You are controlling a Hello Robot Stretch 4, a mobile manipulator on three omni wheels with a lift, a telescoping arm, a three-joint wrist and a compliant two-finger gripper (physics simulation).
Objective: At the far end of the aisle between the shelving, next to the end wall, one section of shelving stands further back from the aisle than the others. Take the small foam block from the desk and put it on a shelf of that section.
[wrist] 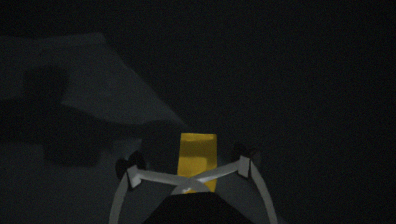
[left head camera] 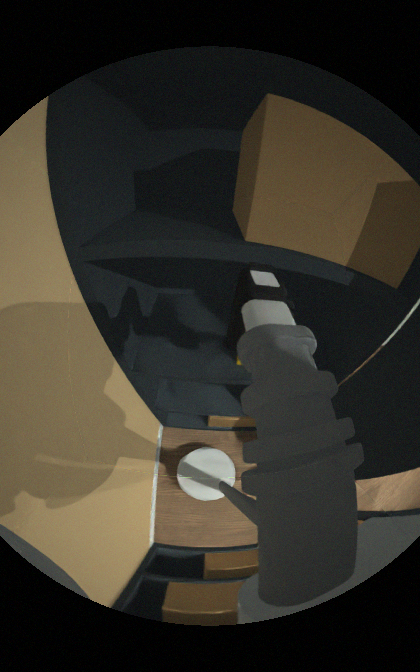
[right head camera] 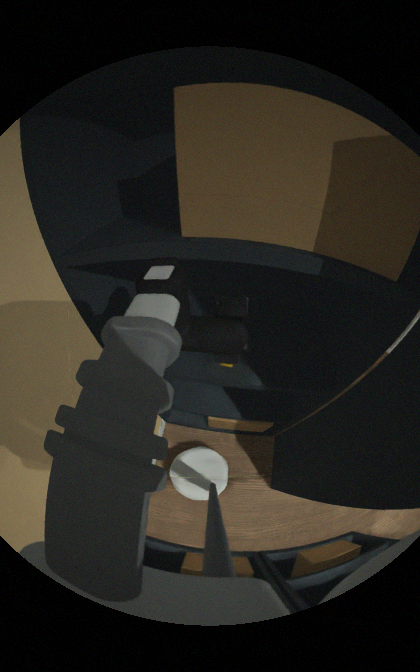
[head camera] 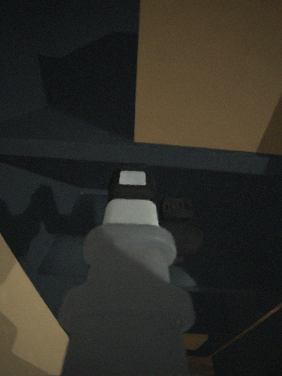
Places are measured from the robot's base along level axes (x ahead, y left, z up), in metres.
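Pixels of known places: gripper, fingertip midpoint: (wrist: 188, 159).
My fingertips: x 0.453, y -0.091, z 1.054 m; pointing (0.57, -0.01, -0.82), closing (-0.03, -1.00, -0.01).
Note:
For each thing: its top centre in the pictures, then the offset to it from my fingertips. "spot": a spot on its surface instead. Level surfaces: height alone.
- yellow foam block at its top centre: (wrist: 197, 155) dz -0.001, dx +0.004, dy -0.012 m
- dark shelf board at its surface level: dz -0.091 m
- large cardboard box at a spot on its surface: (head camera: 210, 75) spot: dz +0.476, dx -0.070, dy -0.015 m
The yellow foam block (wrist: 198, 152) shows in the wrist view between the two fingers, with a gap on each side. A small yellow part of the block (left head camera: 239, 360) (right head camera: 226, 365) shows below the wrist in the left and right head views. My gripper (wrist: 188, 159) is open around the block, touching it on neither side that I can see. A dark shelf board (wrist: 95, 87) (right head camera: 200, 367) lies below the gripper, partly lit and partly in shadow. The block's underside is hidden, so its contact with the board does not show. The desk does not show.
A large cardboard box (head camera: 210, 75) (left head camera: 300, 190) (right head camera: 250, 165) stands on the shelf above (head camera: 60, 147) (left head camera: 165, 248), close over the wrist. The tan wall (head camera: 30, 325) (left head camera: 75, 260) is close on the left. A dark panel (right head camera: 350, 450) stands at the right. A white disc (left head camera: 206, 462) (right head camera: 200, 462) is below.

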